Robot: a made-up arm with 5 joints.
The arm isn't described. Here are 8 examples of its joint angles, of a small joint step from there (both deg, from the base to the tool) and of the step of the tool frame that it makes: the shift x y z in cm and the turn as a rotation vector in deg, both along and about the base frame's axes.
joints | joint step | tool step
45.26 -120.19 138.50 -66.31 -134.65 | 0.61 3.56 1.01 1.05 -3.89 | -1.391 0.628 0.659 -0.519 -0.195 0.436
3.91 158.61 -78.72 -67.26 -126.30 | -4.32 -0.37 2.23 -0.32 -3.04 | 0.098 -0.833 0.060 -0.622 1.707 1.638
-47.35 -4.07 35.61 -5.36 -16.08 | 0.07 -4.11 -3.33 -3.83 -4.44 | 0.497 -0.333 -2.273 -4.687 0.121 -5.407
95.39 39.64 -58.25 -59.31 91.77 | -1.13 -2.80 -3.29 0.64 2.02 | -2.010 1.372 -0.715 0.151 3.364 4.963
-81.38 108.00 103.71 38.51 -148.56 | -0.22 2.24 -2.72 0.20 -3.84 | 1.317 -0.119 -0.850 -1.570 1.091 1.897
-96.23 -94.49 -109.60 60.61 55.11 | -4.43 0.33 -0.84 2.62 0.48 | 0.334 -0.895 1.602 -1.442 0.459 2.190
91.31 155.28 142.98 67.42 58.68 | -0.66 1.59 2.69 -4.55 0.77 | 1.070 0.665 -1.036 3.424 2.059 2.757
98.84 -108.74 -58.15 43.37 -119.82 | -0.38 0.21 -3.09 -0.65 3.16 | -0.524 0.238 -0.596 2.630 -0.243 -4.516
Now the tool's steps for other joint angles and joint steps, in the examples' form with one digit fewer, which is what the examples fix.
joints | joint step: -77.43 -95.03 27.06 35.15 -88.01 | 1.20 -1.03 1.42 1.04 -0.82
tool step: 0.38 0.35 -0.16 0.24 -0.69 -1.16
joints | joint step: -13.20 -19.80 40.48 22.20 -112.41 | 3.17 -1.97 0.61 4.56 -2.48
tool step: -0.28 1.25 0.03 4.05 -0.98 0.41
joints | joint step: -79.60 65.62 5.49 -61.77 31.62 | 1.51 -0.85 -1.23 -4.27 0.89
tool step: -0.72 -0.62 -0.26 0.09 -1.36 1.97
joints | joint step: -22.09 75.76 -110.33 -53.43 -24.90 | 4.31 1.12 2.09 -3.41 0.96
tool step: 0.09 0.42 -0.77 6.74 -3.39 2.16
